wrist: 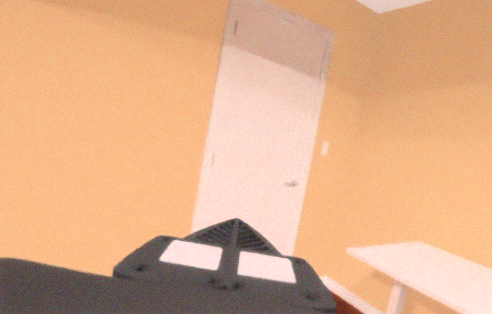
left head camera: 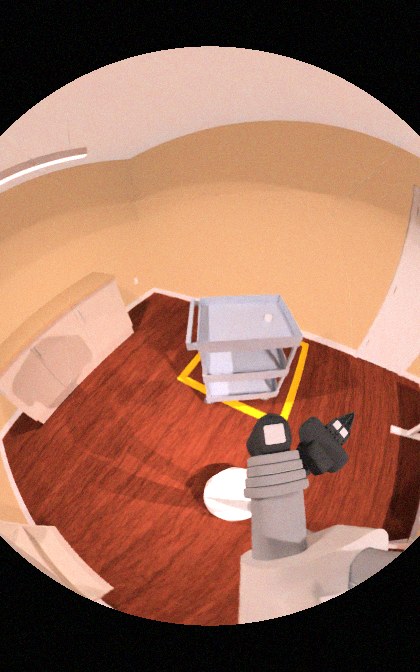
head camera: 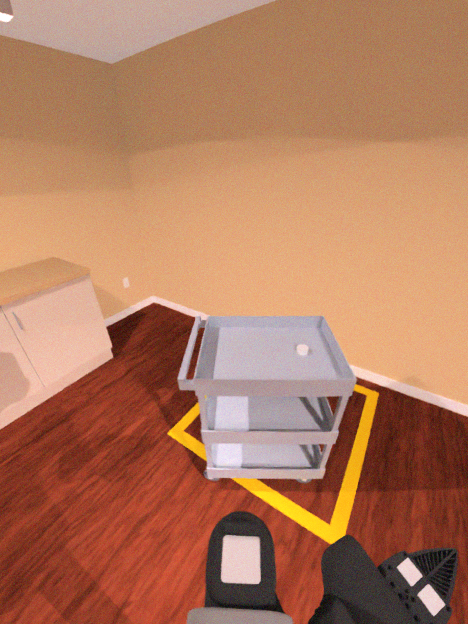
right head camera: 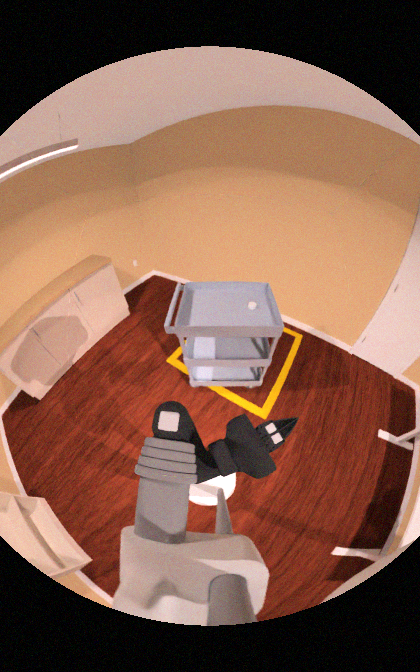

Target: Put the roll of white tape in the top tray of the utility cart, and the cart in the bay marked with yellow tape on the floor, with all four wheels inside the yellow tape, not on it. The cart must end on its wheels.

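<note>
The grey utility cart (head camera: 272, 388) (left head camera: 250, 345) (right head camera: 230, 331) stands upright, its handle at the left. The white tape roll (head camera: 302, 349) (left head camera: 268, 317) (right head camera: 252, 305) lies in its top tray, right of the middle. The yellow floor tape (head camera: 355, 463) (left head camera: 296, 382) (right head camera: 281, 377) runs around and under the cart, turned at an angle to it. The near left wheel (head camera: 212, 476) is outside the near tape line; the near right wheel (head camera: 303, 479) is inside it. The far wheels are hidden. My gripper (head camera: 455, 550) (left head camera: 353, 413) (right head camera: 297, 419) (wrist: 234, 240) is shut and empty, on the near side of the cart, pointing right.
A low cabinet (head camera: 60, 322) (left head camera: 100, 320) (right head camera: 95, 305) stands at the left. The wall (head camera: 302, 226) is close behind the cart. A white door (wrist: 260, 150) and a white table (wrist: 425, 265) show in the wrist view. A white disc (left head camera: 225, 492) lies beneath my arm.
</note>
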